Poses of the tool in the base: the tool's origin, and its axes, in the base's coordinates. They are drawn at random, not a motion.
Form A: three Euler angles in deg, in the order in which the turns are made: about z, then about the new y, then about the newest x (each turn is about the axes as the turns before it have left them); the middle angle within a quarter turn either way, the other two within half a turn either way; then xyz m.
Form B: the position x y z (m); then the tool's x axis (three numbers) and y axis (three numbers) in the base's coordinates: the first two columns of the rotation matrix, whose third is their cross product. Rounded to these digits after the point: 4 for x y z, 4 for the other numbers.
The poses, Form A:
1: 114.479 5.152 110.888 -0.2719 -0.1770 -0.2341
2: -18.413 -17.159 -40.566 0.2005 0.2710 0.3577
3: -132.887 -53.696 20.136 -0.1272 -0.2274 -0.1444
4: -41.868 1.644 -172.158 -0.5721 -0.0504 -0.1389
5: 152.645 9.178 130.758 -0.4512 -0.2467 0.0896
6: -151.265 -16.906 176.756 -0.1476 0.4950 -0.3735
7: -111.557 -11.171 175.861 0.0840 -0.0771 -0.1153
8: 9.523 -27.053 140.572 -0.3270 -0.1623 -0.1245
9: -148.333 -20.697 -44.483 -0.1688 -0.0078 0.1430
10: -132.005 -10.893 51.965 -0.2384 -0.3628 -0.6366
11: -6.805 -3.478 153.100 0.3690 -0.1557 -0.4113
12: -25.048 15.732 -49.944 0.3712 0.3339 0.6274
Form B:
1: -0.2719 -0.1770 -0.2341 -0.4127 0.9064 -0.0898 0.2897 0.2241 0.9305
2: 0.2005 0.2710 0.3577 0.9066 -0.3018 0.2950 0.4220 0.6602 -0.6214
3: -0.1272 -0.2274 -0.1444 -0.4029 -0.4338 0.8059 0.8767 -0.4357 0.2038
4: -0.5721 -0.0504 -0.1389 0.7444 -0.6671 -0.0287 -0.6641 -0.7351 -0.1364
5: -0.4512 -0.2467 0.0896 -0.8768 0.4536 -0.1595 0.1927 0.6354 0.7478
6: -0.1476 0.4950 -0.3735 -0.8390 -0.4600 0.2908 -0.4656 0.8834 0.0541
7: 0.0840 -0.0771 -0.1153 -0.3605 -0.9124 0.1937 -0.9225 0.3795 0.0708
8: -0.3270 -0.1623 -0.1245 0.8783 0.1473 0.4548 -0.1571 -0.8096 0.5656
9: -0.1688 -0.0078 0.1430 -0.7962 -0.4911 0.3534 0.1638 -0.7372 -0.6555
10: -0.2384 -0.3628 -0.6366 -0.6571 -0.7297 0.1890 0.5575 -0.3017 0.7734
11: 0.3690 -0.1557 -0.4113 0.9911 -0.1183 0.0607 -0.1329 -0.8823 0.4516
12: 0.3712 0.3339 0.6274 0.8720 -0.4075 -0.2711 0.0844 0.6709 -0.7367
